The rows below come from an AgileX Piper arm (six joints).
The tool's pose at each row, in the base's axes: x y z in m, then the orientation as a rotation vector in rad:
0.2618, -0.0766, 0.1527, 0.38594, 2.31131, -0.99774
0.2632, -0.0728, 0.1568, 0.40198, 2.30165, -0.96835
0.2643, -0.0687, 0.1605, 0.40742, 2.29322, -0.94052
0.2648, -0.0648, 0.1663, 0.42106, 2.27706, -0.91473
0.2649, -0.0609, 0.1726, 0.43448, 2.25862, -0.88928
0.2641, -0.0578, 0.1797, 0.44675, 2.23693, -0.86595
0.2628, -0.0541, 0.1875, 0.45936, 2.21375, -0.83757
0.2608, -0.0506, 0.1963, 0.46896, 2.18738, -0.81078
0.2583, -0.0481, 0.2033, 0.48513, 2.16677, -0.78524
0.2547, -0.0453, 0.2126, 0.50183, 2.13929, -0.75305
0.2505, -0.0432, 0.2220, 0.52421, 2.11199, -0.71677
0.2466, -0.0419, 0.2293, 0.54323, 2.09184, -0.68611
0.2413, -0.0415, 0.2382, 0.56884, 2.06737, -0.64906
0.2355, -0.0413, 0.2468, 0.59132, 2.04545, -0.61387
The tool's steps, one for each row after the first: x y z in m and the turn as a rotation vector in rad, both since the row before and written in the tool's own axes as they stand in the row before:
-0.0035, 0.0009, -0.0045, -0.01504, -0.00689, 0.02344
-0.0030, 0.0013, -0.0046, -0.01684, -0.00941, 0.01602
-0.0040, -0.0001, -0.0058, -0.01218, -0.01249, 0.02330
-0.0041, -0.0003, -0.0062, -0.01172, -0.01427, 0.02400
-0.0041, -0.0016, -0.0064, -0.01012, -0.01709, 0.02388
-0.0043, -0.0016, -0.0074, -0.01347, -0.01856, 0.02658
-0.0048, -0.0023, -0.0081, -0.01292, -0.02212, 0.02547
-0.0034, -0.0024, -0.0067, -0.01066, -0.01416, 0.02710
-0.0046, -0.0035, -0.0086, -0.01452, -0.02018, 0.03261
-0.0047, -0.0041, -0.0085, -0.01552, -0.01761, 0.03786
-0.0035, -0.0035, -0.0067, -0.01333, -0.01177, 0.03117
-0.0044, -0.0053, -0.0077, -0.01509, -0.01280, 0.03951
-0.0042, -0.0054, -0.0078, -0.01509, -0.01105, 0.03608

